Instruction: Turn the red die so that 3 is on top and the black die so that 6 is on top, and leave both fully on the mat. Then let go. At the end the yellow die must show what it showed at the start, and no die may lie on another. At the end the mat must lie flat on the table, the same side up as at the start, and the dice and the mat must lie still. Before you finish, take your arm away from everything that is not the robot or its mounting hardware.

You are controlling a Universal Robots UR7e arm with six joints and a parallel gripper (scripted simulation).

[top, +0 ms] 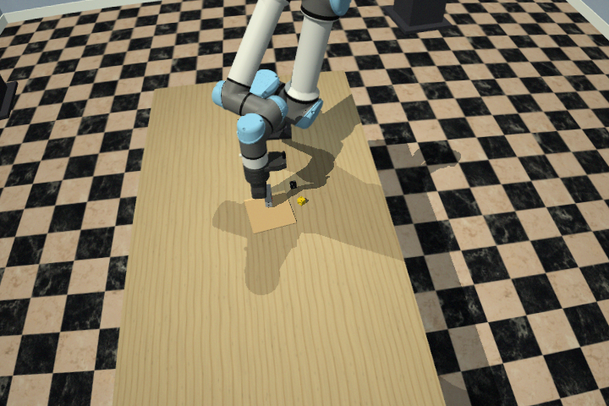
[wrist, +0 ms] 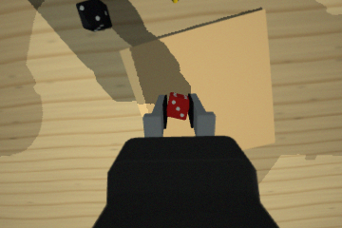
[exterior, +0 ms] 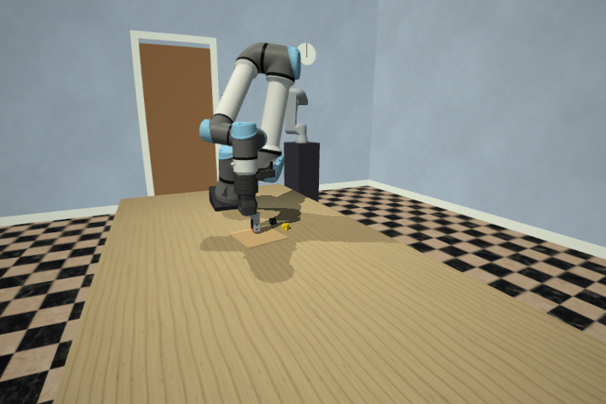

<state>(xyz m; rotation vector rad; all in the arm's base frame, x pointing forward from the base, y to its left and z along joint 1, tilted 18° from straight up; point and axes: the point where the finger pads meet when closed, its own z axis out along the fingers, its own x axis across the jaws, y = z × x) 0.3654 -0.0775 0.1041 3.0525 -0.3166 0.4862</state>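
Now: the red die 10 mm below my hand. From my hand the other things lie so: black die: 100 mm to the left, 50 mm behind, 20 mm below; yellow die: 100 mm to the left, 20 mm below, 20 mm ahead; tan mat: 30 mm below, 30 mm ahead, 10 mm to the right.
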